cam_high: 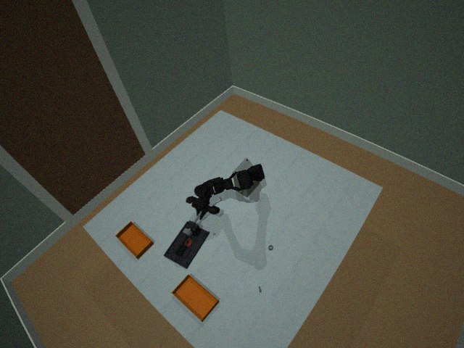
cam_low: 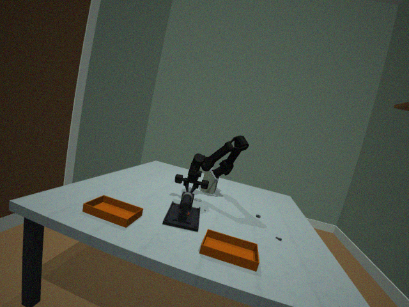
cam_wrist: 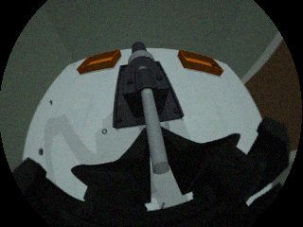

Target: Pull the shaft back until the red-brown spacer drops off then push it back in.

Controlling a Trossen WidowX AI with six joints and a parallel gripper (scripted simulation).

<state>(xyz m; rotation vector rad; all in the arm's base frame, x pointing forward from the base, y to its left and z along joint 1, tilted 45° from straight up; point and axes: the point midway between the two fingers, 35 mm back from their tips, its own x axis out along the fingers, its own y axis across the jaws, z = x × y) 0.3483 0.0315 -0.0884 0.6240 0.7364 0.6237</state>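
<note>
My gripper tip is 50 mm short of the shaft, 30 mm below it and 10 mm to the right of it. The rest, counted from my gripper tip: red-brown spacer: 130 mm ahead, 40 mm to the left, 40 mm below; then base plate: 140 mm ahead, 40 mm to the left, 10 mm below.
</note>
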